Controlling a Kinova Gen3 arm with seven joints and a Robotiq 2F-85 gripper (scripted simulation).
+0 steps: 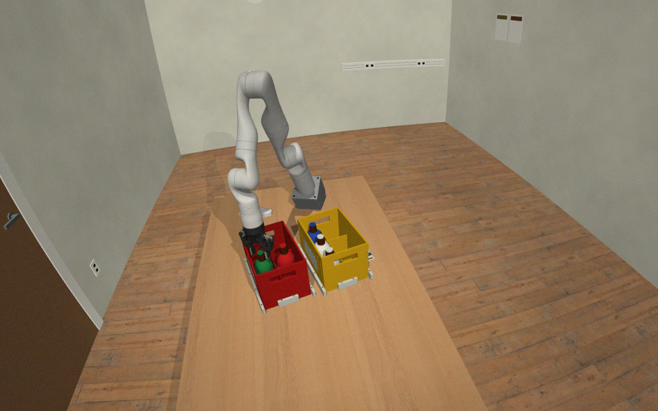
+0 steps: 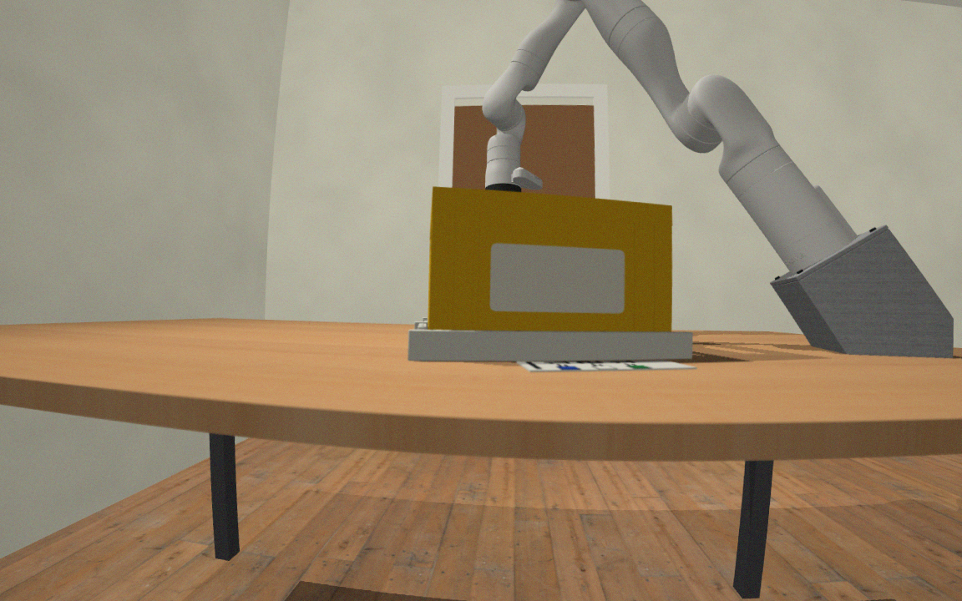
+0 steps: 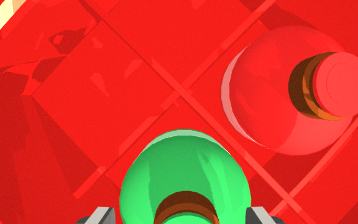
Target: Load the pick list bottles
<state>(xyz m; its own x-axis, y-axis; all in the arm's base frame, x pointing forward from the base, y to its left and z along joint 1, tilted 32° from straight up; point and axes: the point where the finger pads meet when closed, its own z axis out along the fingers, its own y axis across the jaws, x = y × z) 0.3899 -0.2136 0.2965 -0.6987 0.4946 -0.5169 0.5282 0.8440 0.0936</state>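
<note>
Right now the green bottle is 70 mm below my hand. Round my hand: red bottle: 10 mm behind, 90 mm to the left, 70 mm below; then red crate: 10 mm behind, 40 mm to the left, 70 mm below; then blue bottle: 100 mm behind, 230 mm to the left, 70 mm below.
</note>
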